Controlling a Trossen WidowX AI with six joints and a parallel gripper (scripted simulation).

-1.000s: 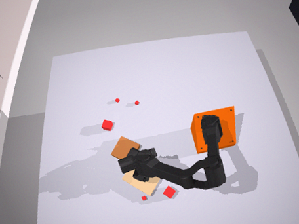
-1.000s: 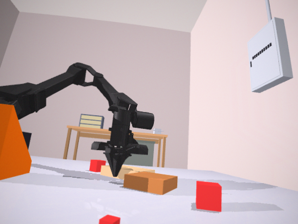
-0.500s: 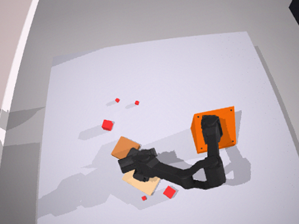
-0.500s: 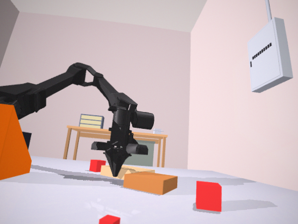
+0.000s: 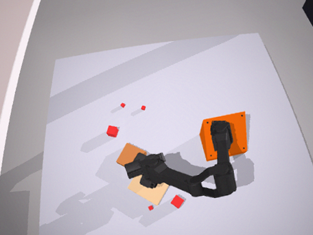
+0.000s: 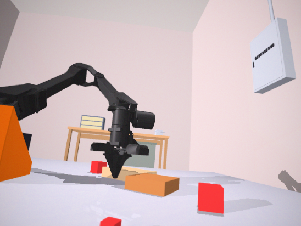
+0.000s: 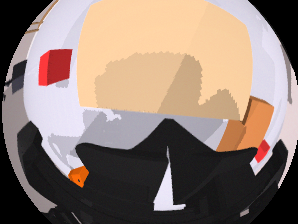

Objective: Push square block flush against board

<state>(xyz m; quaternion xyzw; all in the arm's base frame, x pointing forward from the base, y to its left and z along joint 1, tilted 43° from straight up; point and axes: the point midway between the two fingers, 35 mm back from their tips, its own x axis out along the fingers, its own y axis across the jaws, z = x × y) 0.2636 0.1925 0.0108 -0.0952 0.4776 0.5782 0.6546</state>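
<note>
My gripper tip is 4 cm short of the board, 6 cm to the right of it and 1 cm below it. Also, from my gripper tip: square block (11 cm ahead, 7 cm to the right, 1 cm above).
</note>
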